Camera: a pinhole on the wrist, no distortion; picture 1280 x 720 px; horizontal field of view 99.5 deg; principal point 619.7 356.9 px. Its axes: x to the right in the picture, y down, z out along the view. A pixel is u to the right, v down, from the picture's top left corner.
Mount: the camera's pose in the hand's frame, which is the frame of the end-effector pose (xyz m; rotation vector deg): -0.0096 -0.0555 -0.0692 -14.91 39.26 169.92
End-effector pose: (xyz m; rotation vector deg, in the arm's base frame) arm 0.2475 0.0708 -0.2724 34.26 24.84 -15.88
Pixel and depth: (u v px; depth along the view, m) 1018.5 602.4 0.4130
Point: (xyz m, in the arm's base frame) -0.0047 -0.0914 0.1354
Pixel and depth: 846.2 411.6 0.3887
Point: 0.1604 0.0146 0.0721
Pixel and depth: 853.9 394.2 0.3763
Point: 0.1604 0.0293 0.0613
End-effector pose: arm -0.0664 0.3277 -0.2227 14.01 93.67 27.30
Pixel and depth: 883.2 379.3 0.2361
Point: 0.0690 0.3202 -0.0688
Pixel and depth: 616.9 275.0 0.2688
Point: 0.0764 0.4226 -0.1498
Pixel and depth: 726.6 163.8 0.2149
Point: 0.0090 0.4071 -0.1134
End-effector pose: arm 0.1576 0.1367 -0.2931 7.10 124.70 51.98
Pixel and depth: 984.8 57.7 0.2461
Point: 0.2996 0.2388 -0.0855
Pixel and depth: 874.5 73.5 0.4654
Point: 0.4074 0.4379 0.0204
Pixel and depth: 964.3 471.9 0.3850
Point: 0.5493 0.2129 -0.1848
